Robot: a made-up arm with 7 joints. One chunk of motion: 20 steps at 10 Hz.
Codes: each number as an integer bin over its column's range. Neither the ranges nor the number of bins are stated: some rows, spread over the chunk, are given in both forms.
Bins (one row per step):
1: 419 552 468 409 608 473
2: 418 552 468 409 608 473
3: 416 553 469 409 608 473
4: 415 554 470 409 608 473
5: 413 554 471 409 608 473
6: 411 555 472 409 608 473
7: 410 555 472 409 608 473
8: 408 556 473 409 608 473
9: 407 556 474 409 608 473
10: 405 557 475 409 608 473
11: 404 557 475 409 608 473
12: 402 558 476 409 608 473
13: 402 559 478 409 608 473
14: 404 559 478 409 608 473
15: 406 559 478 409 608 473
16: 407 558 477 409 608 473
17: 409 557 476 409 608 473
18: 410 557 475 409 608 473
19: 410 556 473 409 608 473
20: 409 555 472 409 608 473
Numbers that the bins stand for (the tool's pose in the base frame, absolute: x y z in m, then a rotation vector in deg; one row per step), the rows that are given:
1: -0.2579 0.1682 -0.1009 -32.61 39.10 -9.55
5: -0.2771 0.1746 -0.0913 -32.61 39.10 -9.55
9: -0.2963 0.1810 -0.0817 -32.61 39.10 -9.55
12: -0.3123 0.1874 -0.0753 -32.61 39.10 -9.55
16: -0.2963 0.1874 -0.0721 -32.61 39.10 -9.55
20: -0.2899 0.1778 -0.0881 -32.61 39.10 -9.55
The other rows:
2: -0.2611 0.1682 -0.1009 -32.61 39.10 -9.55
3: -0.2675 0.1714 -0.0977 -32.61 39.10 -9.55
4: -0.2707 0.1746 -0.0945 -32.61 39.10 -9.55
6: -0.2835 0.1778 -0.0881 -32.61 39.10 -9.55
7: -0.2867 0.1778 -0.0881 -32.61 39.10 -9.55
8: -0.2931 0.1810 -0.0849 -32.61 39.10 -9.55
10: -0.3027 0.1842 -0.0785 -32.61 39.10 -9.55
11: -0.3059 0.1842 -0.0785 -32.61 39.10 -9.55
13: -0.3123 0.1906 -0.0689 -32.61 39.10 -9.55
14: -0.3059 0.1906 -0.0689 -32.61 39.10 -9.55
15: -0.2995 0.1906 -0.0689 -32.61 39.10 -9.55
17: -0.2899 0.1842 -0.0753 -32.61 39.10 -9.55
18: -0.2867 0.1842 -0.0785 -32.61 39.10 -9.55
19: -0.2867 0.1810 -0.0849 -32.61 39.10 -9.55

